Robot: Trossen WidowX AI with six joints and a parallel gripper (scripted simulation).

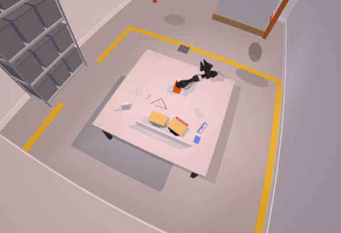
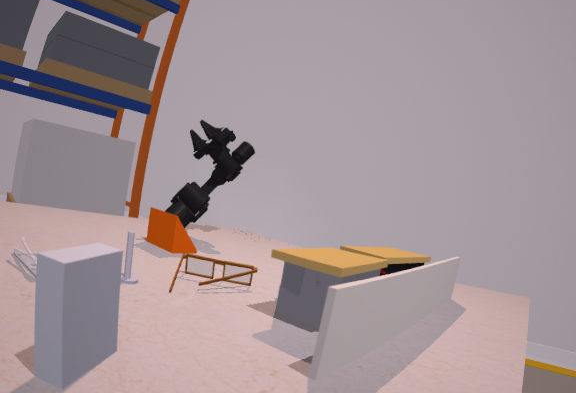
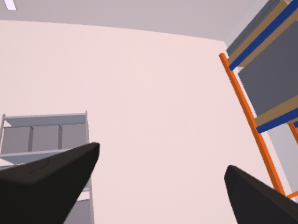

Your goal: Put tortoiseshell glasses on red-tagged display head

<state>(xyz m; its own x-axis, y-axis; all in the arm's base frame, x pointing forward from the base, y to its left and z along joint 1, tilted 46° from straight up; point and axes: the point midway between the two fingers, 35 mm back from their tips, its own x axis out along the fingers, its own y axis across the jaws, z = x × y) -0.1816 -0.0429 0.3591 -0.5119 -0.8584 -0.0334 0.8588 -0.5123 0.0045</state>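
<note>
The grey stand is 49 cm to the right of my gripper tip, 42 cm ahead of it and 35 cm below it. Also, from my gripper tip: white panel: 83 cm ahead, 32 cm below, 22 cm to the right; then display head: 67 cm ahead, 31 cm below, 30 cm to the right; then blue card: 77 cm ahead, 37 cm below, 15 cm to the left.
</note>
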